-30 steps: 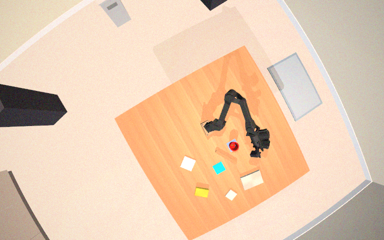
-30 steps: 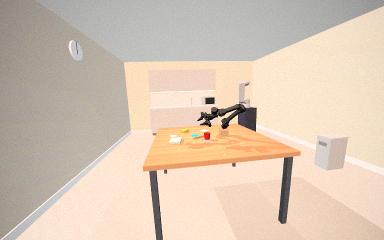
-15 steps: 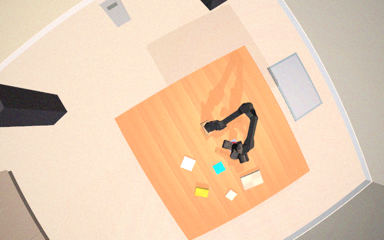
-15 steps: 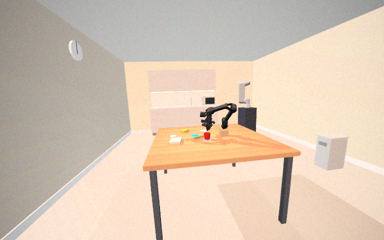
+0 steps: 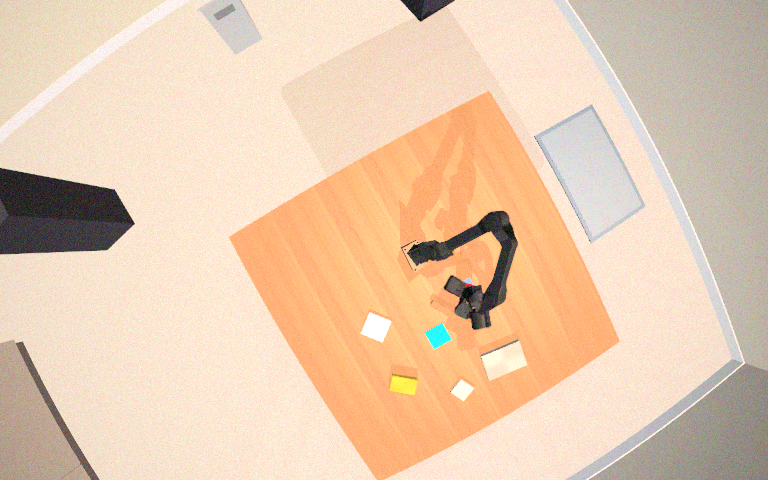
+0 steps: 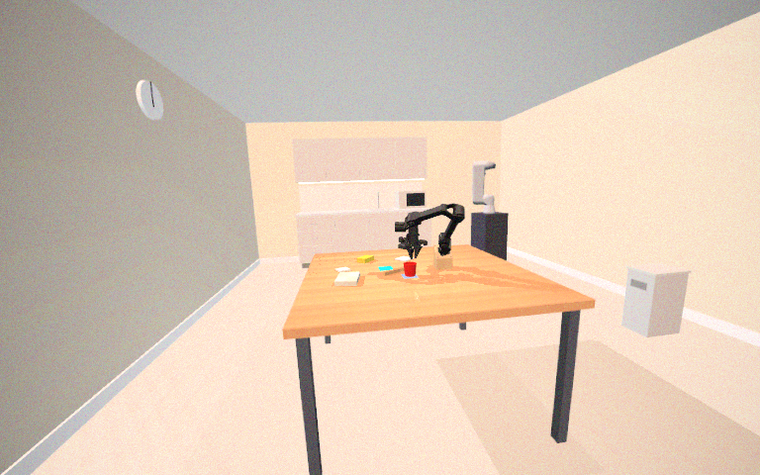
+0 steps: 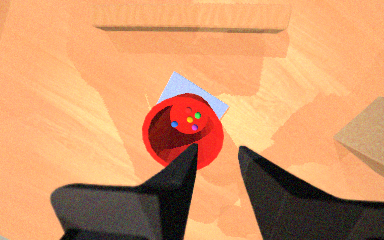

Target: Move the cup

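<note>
Now: gripper tip 3 cm short of the red cup, 1 cm to the right of it and 6 cm above it. From my gripper tip the other things lie so: long wooden block (7 cm ahead, 9 cm to the right, 9 cm below); light blue pad (3 cm ahead, 2 cm to the left, 10 cm below); cyan pad (11 cm ahead, 19 cm to the right, 10 cm below).
</note>
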